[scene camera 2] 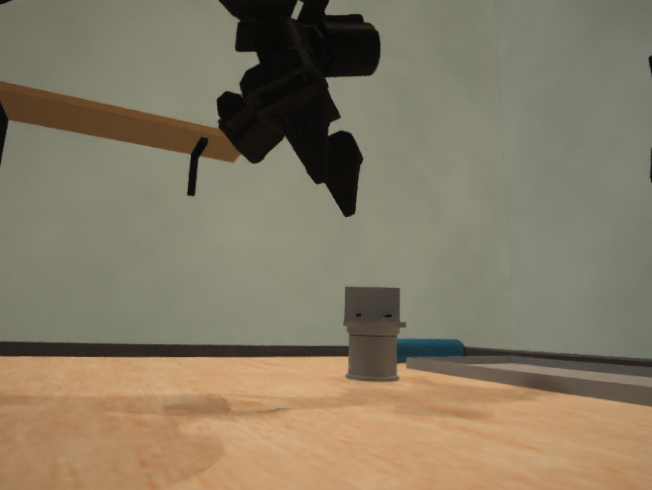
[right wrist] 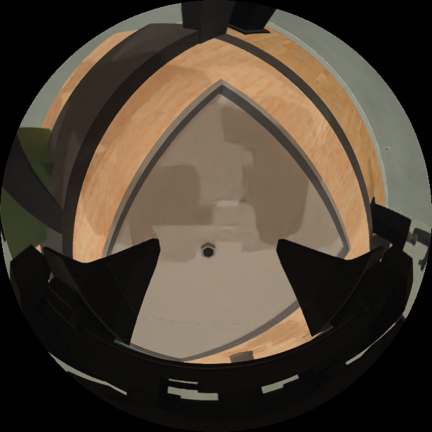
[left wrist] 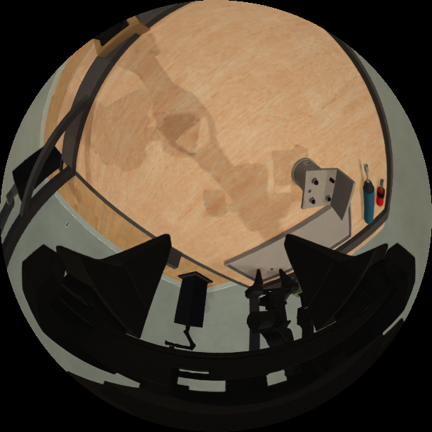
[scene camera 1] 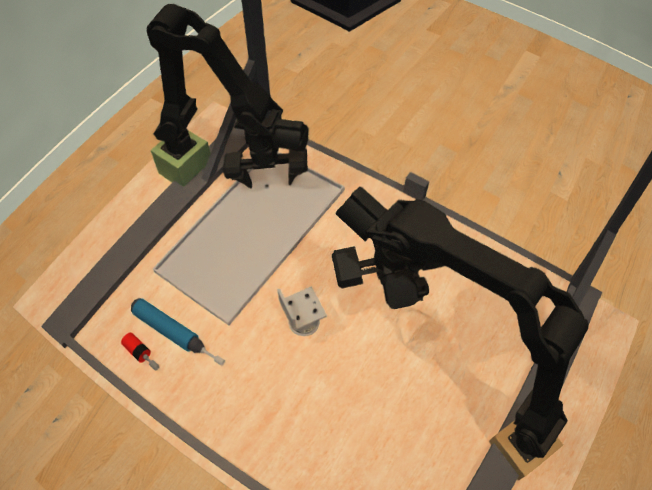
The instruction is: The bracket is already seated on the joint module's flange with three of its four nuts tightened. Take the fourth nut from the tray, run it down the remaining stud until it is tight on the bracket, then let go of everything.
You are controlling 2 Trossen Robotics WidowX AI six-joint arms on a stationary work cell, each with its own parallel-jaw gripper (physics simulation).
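Places are measured from the left arm's base along level axes (x ahead, y left, z up), in metres.
Pixels of known places: left gripper, fingertip midpoint: (scene camera 2: 337, 200); right gripper, fingertip midpoint: (scene camera 1: 270, 185); left arm's base, origin of the base link: (scene camera 1: 529, 440); right arm's base, origin of the base link: (scene camera 1: 178, 146).
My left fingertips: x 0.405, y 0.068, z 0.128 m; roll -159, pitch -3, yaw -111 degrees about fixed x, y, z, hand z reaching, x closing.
Note:
Ahead of a thing's pixels: the offset from my left fingertips to its middle.
The loose dark hex nut @[dy +0.038, dx +0.397, dz -0.166 m] (scene camera 1: 266, 185) (left wrist: 271, 269) (right wrist: 208, 251) lies on the grey tray @[dy +0.127, dx +0.313, dz -0.165 m] (scene camera 1: 226, 263) (scene camera 2: 579, 381) (left wrist: 320, 240) (right wrist: 215, 305). My right gripper (scene camera 1: 269, 184) (left wrist: 269, 268) (right wrist: 219, 246) is open above it; in the right wrist view the nut shows between the fingertips. The L-shaped bracket @[dy +0.142, dx +0.057, dz -0.091 m] (scene camera 1: 308, 308) (scene camera 2: 372, 302) (left wrist: 322, 190) sits on the upright joint module @[dy +0.142, dx +0.057, dz -0.136 m] (scene camera 1: 304, 331) (scene camera 2: 373, 358) (left wrist: 301, 173). In the left wrist view three studs show collars; the upper-right stud (left wrist: 332, 179) looks bare. My left gripper (scene camera 1: 375, 278) (scene camera 2: 334, 198) (left wrist: 229, 240) is open, high and to one side of the bracket.
A blue driver @[dy +0.380, dx +0.163, dz -0.153 m] (scene camera 1: 163, 324) (scene camera 2: 429, 349) (left wrist: 368, 202) and a short red driver @[dy +0.465, dx +0.160, dz -0.156 m] (scene camera 1: 135, 347) (left wrist: 380, 195) lie beyond the tray's near end. Dark frame bars (scene camera 1: 131, 252) edge the table. A green block @[dy +0.181, dx +0.562, dz -0.129 m] (scene camera 1: 181, 165) carries the right arm's base.

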